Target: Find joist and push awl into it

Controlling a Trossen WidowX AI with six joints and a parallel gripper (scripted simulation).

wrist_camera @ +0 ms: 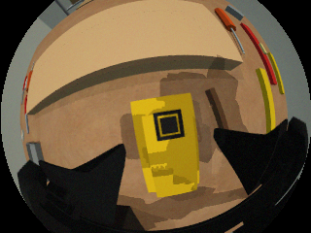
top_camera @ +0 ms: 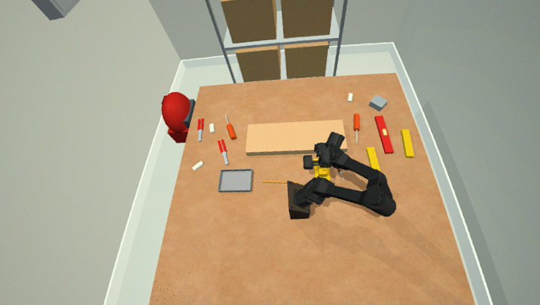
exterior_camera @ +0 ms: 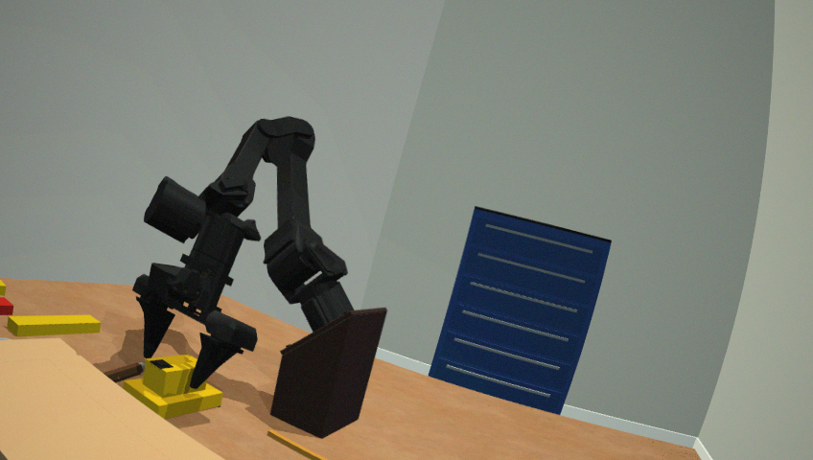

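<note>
Right now the yellow stud finder is right at my gripper tip. The rest, counted from my gripper tip: red level (320 mm to the right, 230 mm ahead, 30 mm below); awl (90 mm to the right, 40 mm below, 10 mm behind); grey tray (420 mm to the left, 110 mm behind, 30 mm below).
</note>
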